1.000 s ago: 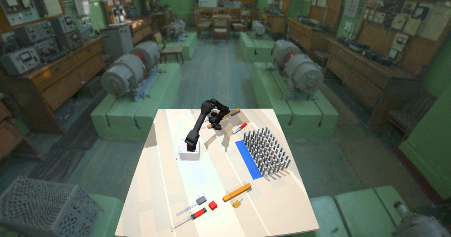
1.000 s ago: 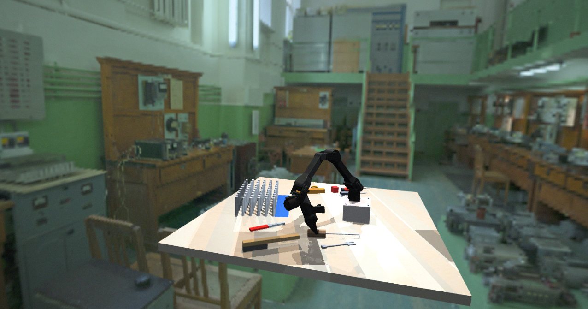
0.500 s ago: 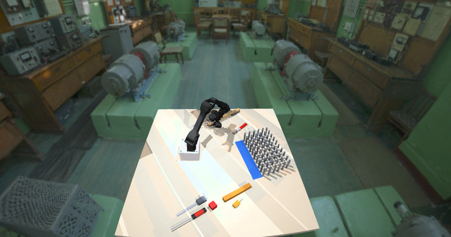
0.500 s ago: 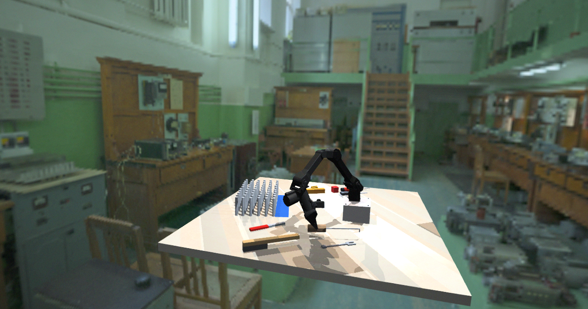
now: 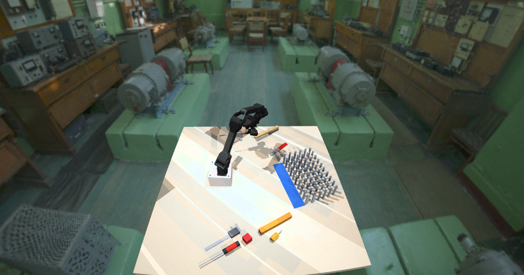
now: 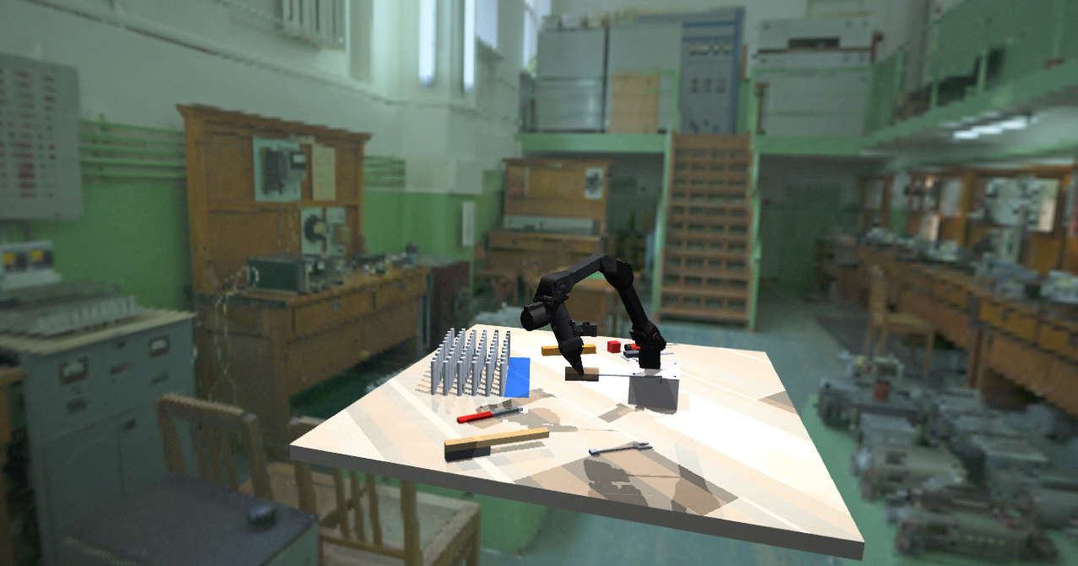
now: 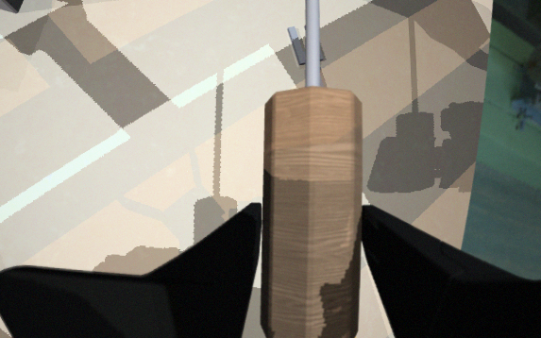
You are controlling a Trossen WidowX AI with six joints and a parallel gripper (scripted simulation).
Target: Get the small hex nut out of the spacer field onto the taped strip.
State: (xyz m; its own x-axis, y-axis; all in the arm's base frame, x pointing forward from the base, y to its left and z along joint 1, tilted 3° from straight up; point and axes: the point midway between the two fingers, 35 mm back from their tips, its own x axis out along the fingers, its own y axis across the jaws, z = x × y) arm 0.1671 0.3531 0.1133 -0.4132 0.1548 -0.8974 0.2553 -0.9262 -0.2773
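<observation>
My gripper tip is now 38 cm to the left of the blue taped strip, 30 cm short of it and 17 cm above it. Round my gripper tip: grey wrench: 16 cm below, 12 cm behind, 6 cm to the left; then red block: 79 cm to the right, 15 cm below, 2 cm ahead; then orange bar: 69 cm to the right, 19 cm ahead, 15 cm below.
</observation>
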